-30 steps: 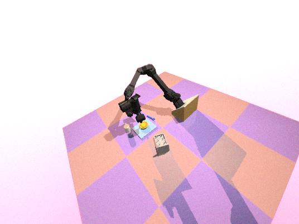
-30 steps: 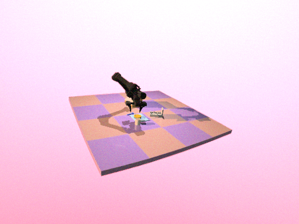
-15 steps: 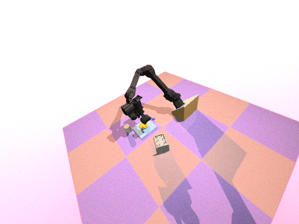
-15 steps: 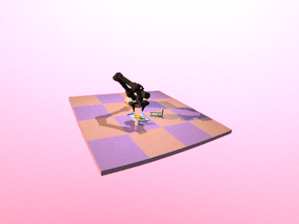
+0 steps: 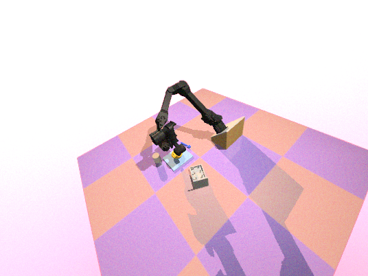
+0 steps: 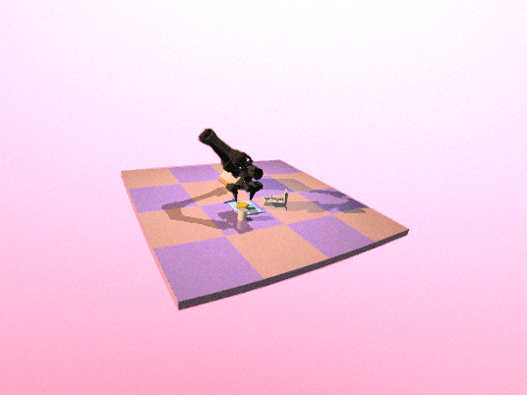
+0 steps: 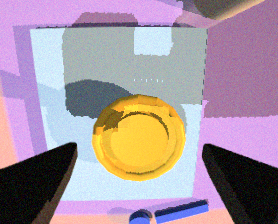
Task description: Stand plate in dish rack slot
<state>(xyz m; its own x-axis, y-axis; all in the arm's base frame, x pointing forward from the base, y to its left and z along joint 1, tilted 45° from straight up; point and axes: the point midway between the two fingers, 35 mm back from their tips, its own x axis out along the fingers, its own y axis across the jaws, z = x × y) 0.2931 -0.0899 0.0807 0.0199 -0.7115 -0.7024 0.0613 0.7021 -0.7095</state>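
My gripper tip is now 2 cm above the yellow plate. Round my gripper tip: small blue utensil 10 cm behind, 2 cm to the right, 4 cm below; then cream cup 11 cm ahead, 6 cm to the right, 1 cm below; then light blue mat 1 cm to the left, 4 cm below.
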